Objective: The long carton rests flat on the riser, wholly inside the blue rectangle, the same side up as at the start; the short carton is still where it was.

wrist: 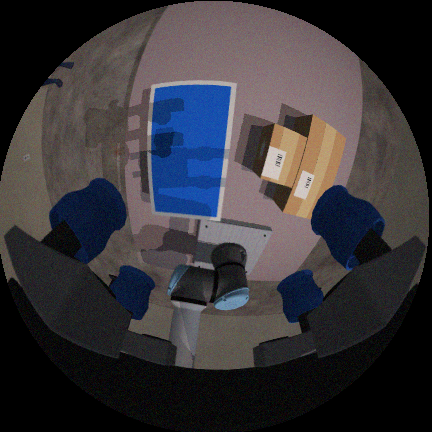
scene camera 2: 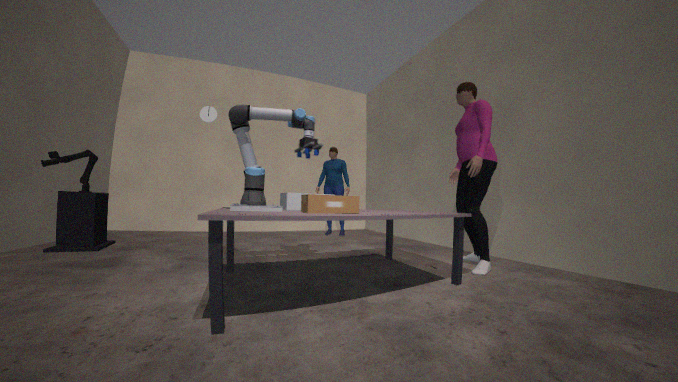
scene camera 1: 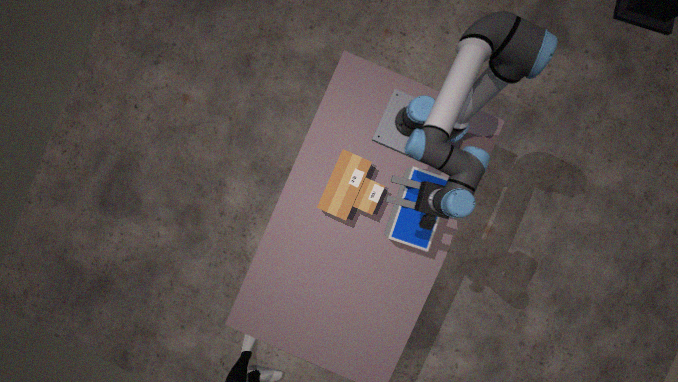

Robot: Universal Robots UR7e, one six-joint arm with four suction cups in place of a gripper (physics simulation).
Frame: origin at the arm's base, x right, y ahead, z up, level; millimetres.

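Seen in the pictures: hand, its tool point: (wrist: 218, 258) (scene camera 2: 307, 155); arm's base, origin of its link: (wrist: 228, 255) (scene camera 2: 253, 204) (scene camera 1: 410, 121).
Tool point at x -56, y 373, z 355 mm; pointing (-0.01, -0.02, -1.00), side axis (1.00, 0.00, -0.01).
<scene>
Offsets run from my tool point to a thing's top centre. Level surfaces: height alone.
The long carton @(dx +299, dy +21, dz -288 mm) (scene camera 1: 341, 190) (scene camera 2: 317, 204) (wrist: 320, 165) lies flat on the table, label up. The short carton @(dx +171, dy +44, dz -288 mm) (scene camera 1: 366, 201) (wrist: 291, 150) sits against its side, between it and the riser; it is hidden in scene camera 2. The white-edged riser @(dx -78, dy +43, dz -268 mm) (scene camera 1: 409, 245) (scene camera 2: 290, 201) (wrist: 232, 115) has a blue rectangle @(dx -78, dy +43, dz -268 mm) (scene camera 1: 406, 231) (wrist: 200, 115) on top, with no carton on it. My gripper (scene camera 1: 426, 196) (scene camera 2: 308, 151) (wrist: 217, 257) hangs high above the riser, suction cups pointing down and holding nothing. In scene camera 1 it hides part of the blue.
The pink table @(dz -388 mm) (scene camera 1: 310, 280) (scene camera 2: 425, 215) carries my grey base plate (scene camera 1: 390, 120) (wrist: 235, 230) near the riser. A person in magenta (scene camera 2: 472, 130) stands by the table and one in teal (scene camera 2: 334, 175) behind it. A black arm on a pedestal (scene camera 2: 82, 220) stands left.
</scene>
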